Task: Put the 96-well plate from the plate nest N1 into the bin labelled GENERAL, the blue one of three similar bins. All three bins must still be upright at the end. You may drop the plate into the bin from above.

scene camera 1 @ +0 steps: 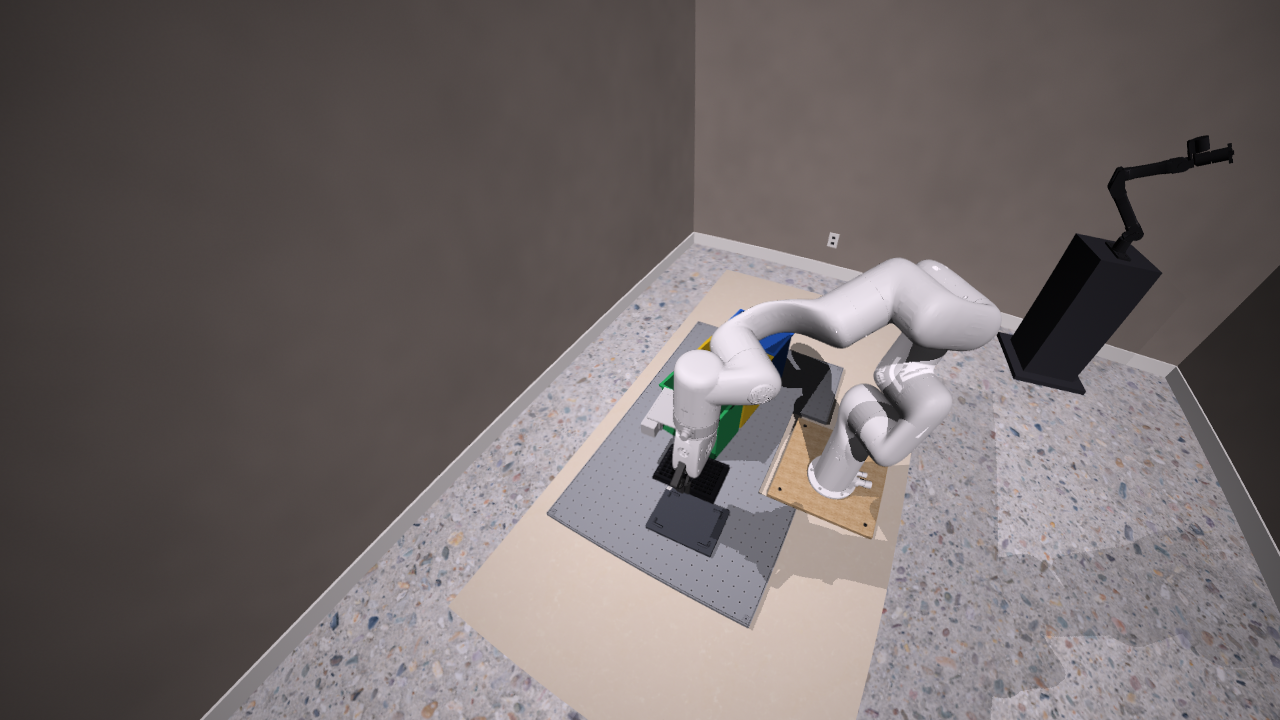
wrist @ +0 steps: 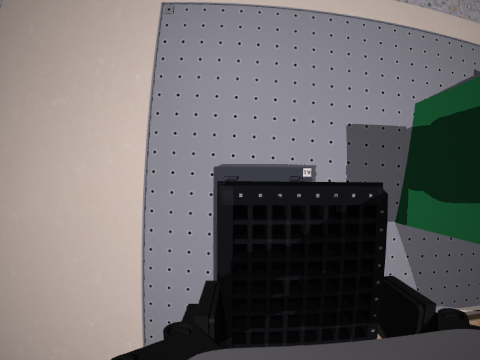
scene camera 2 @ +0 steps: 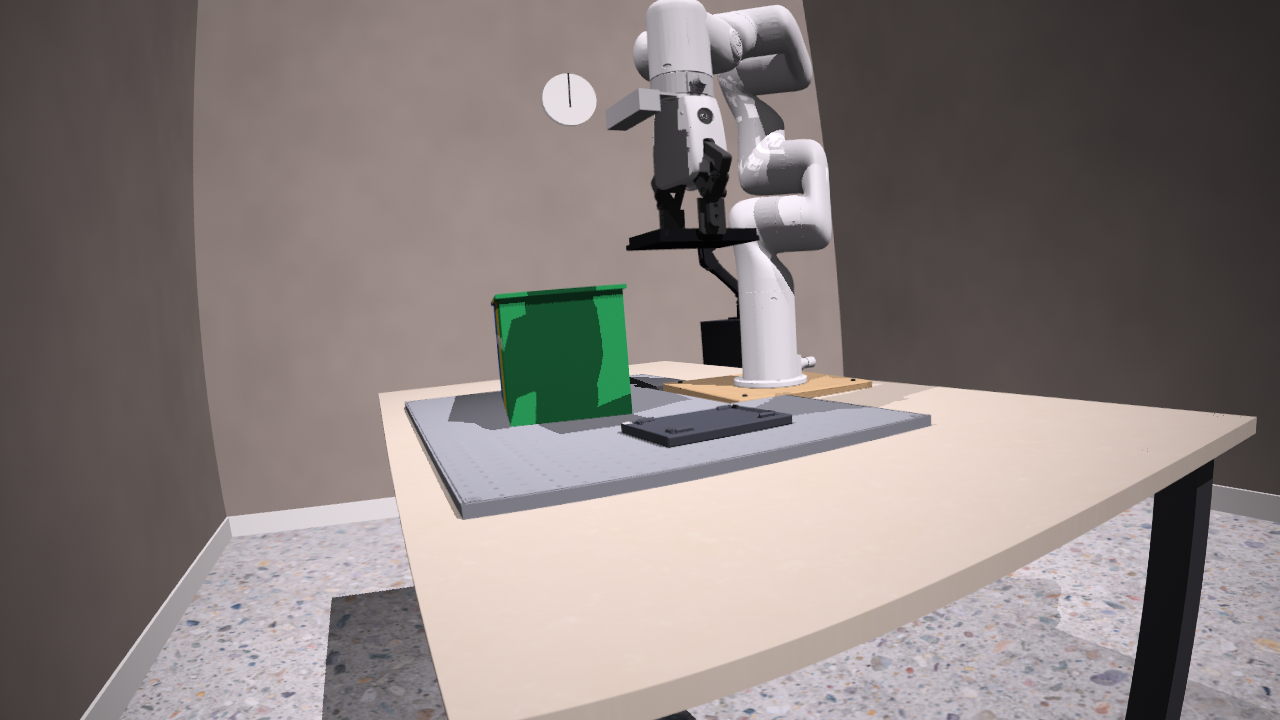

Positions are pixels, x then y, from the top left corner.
Scene:
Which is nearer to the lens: the black 96-well plate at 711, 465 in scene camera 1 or the blue bin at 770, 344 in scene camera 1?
The black 96-well plate.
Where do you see a black 96-well plate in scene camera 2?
733, 236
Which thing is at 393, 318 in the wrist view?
The gripper.

